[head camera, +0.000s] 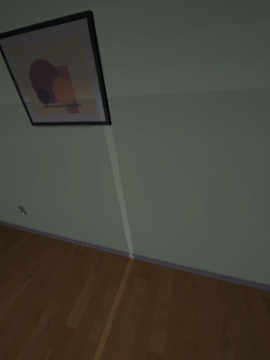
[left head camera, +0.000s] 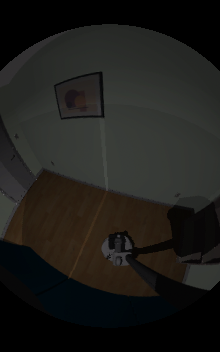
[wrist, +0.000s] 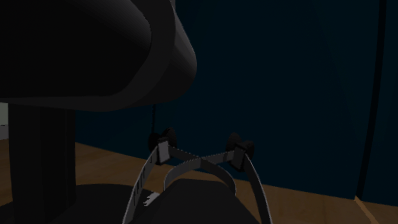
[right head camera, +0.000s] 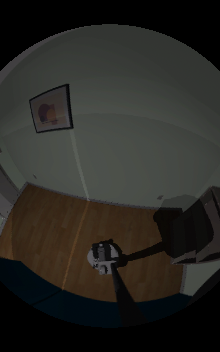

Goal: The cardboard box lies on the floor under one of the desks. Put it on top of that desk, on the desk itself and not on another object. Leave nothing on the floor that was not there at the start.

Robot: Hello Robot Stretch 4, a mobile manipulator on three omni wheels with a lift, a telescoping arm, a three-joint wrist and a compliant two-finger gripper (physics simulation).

Observation:
I see a framed picture (left head camera: 81,96).
The framed picture is seen too in the right head camera view (right head camera: 50,110).

